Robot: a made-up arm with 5 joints.
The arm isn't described. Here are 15 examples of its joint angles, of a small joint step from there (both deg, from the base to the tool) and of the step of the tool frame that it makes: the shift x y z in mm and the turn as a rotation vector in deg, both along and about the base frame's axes.
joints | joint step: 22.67 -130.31 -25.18 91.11 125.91 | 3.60 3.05 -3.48 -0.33 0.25
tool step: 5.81 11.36 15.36 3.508 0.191 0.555
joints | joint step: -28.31 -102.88 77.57 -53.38 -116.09 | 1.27 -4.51 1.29 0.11 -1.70
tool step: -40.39 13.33 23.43 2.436 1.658 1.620
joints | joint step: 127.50 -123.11 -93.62 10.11 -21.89 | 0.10 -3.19 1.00 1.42 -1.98
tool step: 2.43 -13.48 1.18 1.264 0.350 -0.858
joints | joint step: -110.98 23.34 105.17 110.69 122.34 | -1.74 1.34 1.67 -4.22 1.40
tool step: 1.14 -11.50 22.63 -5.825 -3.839 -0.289
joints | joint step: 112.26 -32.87 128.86 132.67 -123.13 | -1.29 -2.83 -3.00 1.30 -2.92
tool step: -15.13 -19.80 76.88 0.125 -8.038 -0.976
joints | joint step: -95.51 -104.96 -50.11 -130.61 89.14 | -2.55 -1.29 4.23 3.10 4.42
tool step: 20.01 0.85 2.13 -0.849 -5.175 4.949
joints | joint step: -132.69 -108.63 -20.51 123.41 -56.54 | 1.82 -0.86 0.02 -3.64 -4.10
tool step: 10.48 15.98 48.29 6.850 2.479 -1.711
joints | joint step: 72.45 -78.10 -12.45 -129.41 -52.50 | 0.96 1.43 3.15 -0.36 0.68
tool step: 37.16 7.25 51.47 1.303 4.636 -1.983
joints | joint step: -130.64 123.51 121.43 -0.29 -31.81 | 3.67 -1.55 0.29 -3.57 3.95
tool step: 34.20 -50.17 25.21 6.946 3.171 -4.371
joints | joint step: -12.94 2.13 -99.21 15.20 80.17 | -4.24 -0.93 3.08 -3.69 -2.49
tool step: -2.13 -25.42 6.48 -0.508 -1.368 -4.366
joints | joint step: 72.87 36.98 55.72 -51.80 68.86 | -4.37 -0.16 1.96 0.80 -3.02
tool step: 6.64 0.74 -10.27 -3.718 2.681 -3.490
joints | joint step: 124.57 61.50 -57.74 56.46 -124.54 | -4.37 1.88 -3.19 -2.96 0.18
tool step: -9.26 44.57 6.22 -4.382 0.394 -3.260
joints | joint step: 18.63 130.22 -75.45 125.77 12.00 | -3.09 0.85 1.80 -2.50 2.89
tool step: -31.84 10.38 9.07 -3.834 -1.963 -5.089
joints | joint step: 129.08 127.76 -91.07 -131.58 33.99 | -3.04 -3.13 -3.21 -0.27 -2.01
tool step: 32.22 -20.29 19.57 -1.933 -5.443 -5.516
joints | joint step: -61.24 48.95 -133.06 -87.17 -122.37 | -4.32 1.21 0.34 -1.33 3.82
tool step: -7.47 -25.19 -28.96 -3.441 -3.024 2.900
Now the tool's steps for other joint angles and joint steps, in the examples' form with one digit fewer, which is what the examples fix.
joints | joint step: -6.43 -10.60 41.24 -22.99 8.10 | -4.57 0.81 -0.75 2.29 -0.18
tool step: -9.5 -26.8 -8.0 -3.34 1.88 -0.52
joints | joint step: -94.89 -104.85 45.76 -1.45 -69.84 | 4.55 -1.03 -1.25 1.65 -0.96
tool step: -12.2 38.3 0.6 3.12 1.28 -0.89
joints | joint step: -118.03 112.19 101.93 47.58 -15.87 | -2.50 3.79 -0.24 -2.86 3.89
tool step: -6.5 -6.5 -23.4 -3.10 -2.68 -3.04
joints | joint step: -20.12 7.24 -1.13 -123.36 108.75 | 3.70 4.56 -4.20 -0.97 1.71
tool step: -15.7 -3.4 3.5 2.18 -1.18 -0.99
